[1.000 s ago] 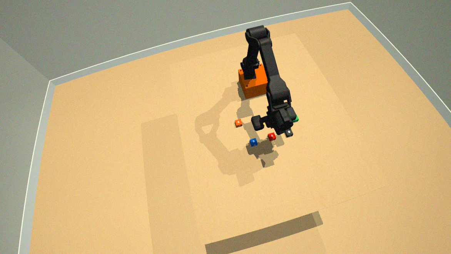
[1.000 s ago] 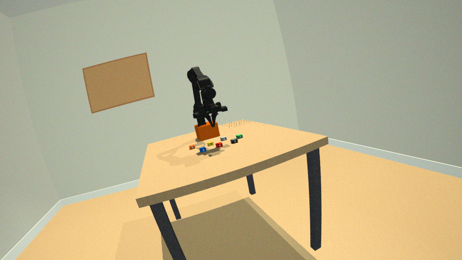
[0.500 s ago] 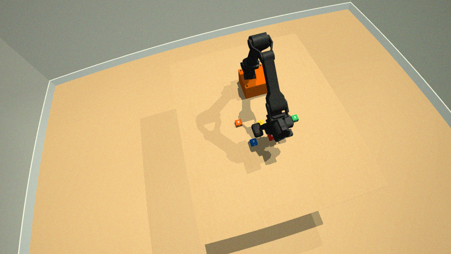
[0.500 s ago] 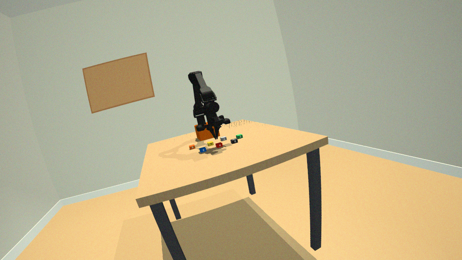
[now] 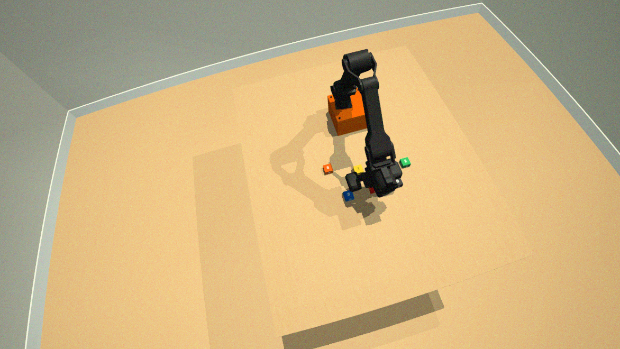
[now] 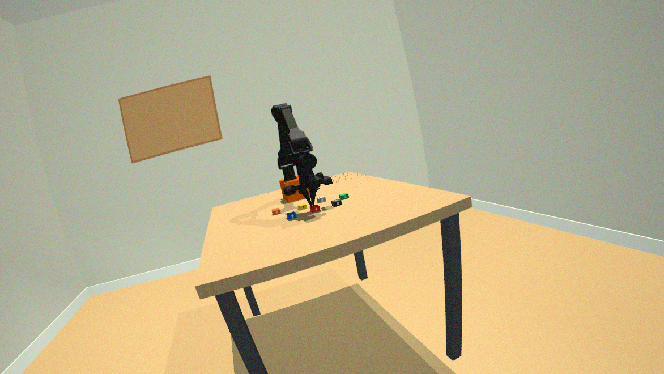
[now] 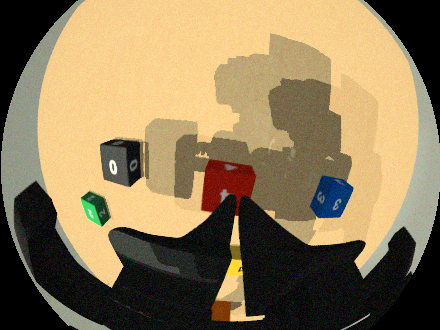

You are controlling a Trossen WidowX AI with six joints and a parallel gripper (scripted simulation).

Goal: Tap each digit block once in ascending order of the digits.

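The red block lies 10 mm to the left of my gripper tip and 10 mm below it. Also, from my gripper tip: yellow block: 80 mm behind, 40 mm to the right, 10 mm below; then black block: 100 mm to the left, 10 mm below, 10 mm behind; then blue block: 90 mm to the right, 20 mm ahead, 10 mm below.
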